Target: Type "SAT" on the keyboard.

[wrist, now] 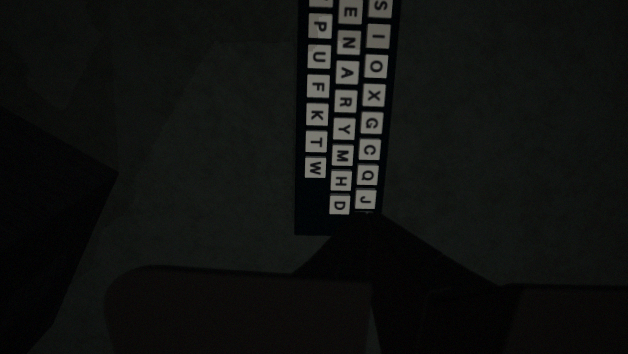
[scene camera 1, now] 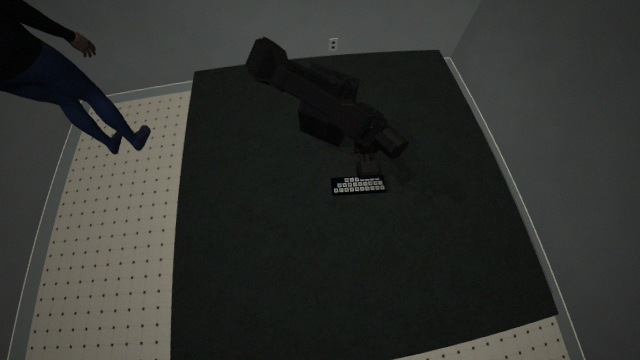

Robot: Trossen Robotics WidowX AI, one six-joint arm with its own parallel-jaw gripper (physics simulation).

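Where they show: gripper, fingertip midpoint: (wrist: 365, 226) (scene camera 1: 360, 163); arm's base at its link origin: (scene camera 1: 341, 88).
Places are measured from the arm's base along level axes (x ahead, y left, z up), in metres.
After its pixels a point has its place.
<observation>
The dark keyboard (scene camera 1: 358, 186) @[y -0.048, x 0.279, z -0.211 m] (wrist: 312, 215) @[y -0.114, x 0.225, z -0.211 m] with white letter keys lies flat on the dark green surface. In the wrist view its rows run up the picture. The S key (wrist: 381, 6) @[y 0.012, x 0.313, z -0.206 m] is cut by the top edge, the A key (wrist: 347, 72) @[y -0.021, x 0.280, z -0.205 m] is in the middle row, and the T key (wrist: 315, 142) @[y -0.060, x 0.245, z -0.205 m] is in the left row. My gripper (scene camera 1: 369, 171) @[y -0.055, x 0.257, z -0.060 m] (wrist: 365, 226) @[y -0.055, x 0.257, z -0.060 m] is shut and empty. In the scene view it is at the keyboard's back edge. In the wrist view its tips overlap the keyboard's end just below the J key (wrist: 365, 199) @[y -0.113, x 0.267, z -0.206 m]. Their exact height is unclear.
The dark arm (scene camera 1: 320, 95) @[y -0.170, x 0.199, z 0.230 m] reaches over the back of the dark green surface (scene camera 1: 280, 250) @[y -0.393, x 0.374, z -0.223 m]. A person in blue trousers (scene camera 1: 87, 85) stands at the left, beyond the surface's edge. A wall socket (scene camera 1: 333, 44) is on the back wall.
</observation>
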